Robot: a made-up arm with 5 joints.
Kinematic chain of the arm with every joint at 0, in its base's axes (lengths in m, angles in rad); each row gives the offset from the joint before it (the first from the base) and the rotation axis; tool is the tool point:
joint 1: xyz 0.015 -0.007 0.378 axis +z
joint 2: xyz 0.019 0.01 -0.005 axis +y
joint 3: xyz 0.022 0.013 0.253 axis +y
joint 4: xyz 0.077 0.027 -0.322 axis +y
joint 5: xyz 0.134 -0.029 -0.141 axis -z
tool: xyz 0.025 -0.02 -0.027
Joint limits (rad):
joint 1: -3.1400..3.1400
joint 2: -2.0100..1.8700
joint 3: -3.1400..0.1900
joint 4: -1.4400..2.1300
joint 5: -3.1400..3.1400
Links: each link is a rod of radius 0.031 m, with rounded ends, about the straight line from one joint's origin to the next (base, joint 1, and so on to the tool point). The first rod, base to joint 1, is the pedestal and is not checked.
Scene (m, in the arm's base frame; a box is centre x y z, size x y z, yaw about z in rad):
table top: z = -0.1
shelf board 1: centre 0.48 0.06 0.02 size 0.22 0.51 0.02 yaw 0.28
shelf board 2: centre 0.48 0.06 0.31 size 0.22 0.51 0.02 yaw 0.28
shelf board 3: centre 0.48 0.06 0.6 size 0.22 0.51 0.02 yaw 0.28
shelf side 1: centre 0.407 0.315 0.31 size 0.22 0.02 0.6 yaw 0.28
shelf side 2: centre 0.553 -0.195 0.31 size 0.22 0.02 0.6 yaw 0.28
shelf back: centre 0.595 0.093 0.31 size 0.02 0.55 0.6 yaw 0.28
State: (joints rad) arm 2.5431 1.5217 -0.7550 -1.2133 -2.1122
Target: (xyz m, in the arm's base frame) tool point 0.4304 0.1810 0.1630
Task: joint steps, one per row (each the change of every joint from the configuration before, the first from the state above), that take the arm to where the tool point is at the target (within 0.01 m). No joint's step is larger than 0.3 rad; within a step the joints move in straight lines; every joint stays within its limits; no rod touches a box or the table.
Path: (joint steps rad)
1: -0.2764 -0.0675 0.0778 -0.0283 0.0051
2: -0.2765 -0.0675 0.0777 -0.0284 0.0052
3: -0.2764 -0.0675 0.0778 -0.0283 0.0051
4: -0.2765 -0.0675 0.0778 -0.0283 0.0051
5: -0.2764 -0.0675 0.0777 -0.0284 0.0052
6: -0.2764 -0.0676 0.0778 -0.0283 0.0051
7: -0.2765 -0.0675 0.0778 -0.0284 0.0051
8: -0.2764 -0.0675 0.0778 -0.0283 0.0052
9: -0.0073 0.0686 -0.2505 0.0160 0.0030
10: -0.0073 0.0686 -0.2505 0.0160 0.0031
11: -0.0074 0.0685 -0.2505 0.0161 0.0031

